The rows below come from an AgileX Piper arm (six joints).
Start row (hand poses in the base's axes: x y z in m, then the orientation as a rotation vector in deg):
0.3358 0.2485 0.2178 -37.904 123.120 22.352
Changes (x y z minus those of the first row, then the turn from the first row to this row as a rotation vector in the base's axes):
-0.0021 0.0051 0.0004 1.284 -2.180 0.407
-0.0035 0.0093 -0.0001 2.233 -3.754 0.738
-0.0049 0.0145 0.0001 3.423 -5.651 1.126
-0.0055 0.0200 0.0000 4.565 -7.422 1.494
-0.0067 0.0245 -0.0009 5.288 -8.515 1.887
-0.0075 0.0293 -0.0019 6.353 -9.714 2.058
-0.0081 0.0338 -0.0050 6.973 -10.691 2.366
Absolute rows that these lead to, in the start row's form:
0.3337 0.2536 0.2182 -37.763 120.536 23.021
0.3323 0.2578 0.2177 -37.683 118.653 23.535
0.3309 0.2630 0.2179 -37.539 116.369 24.181
0.3303 0.2685 0.2178 -37.386 114.224 24.804
0.3291 0.2730 0.2169 -37.453 112.849 25.285
0.3283 0.2778 0.2159 -37.097 111.315 25.944
0.3277 0.2823 0.2128 -37.119 110.104 26.313

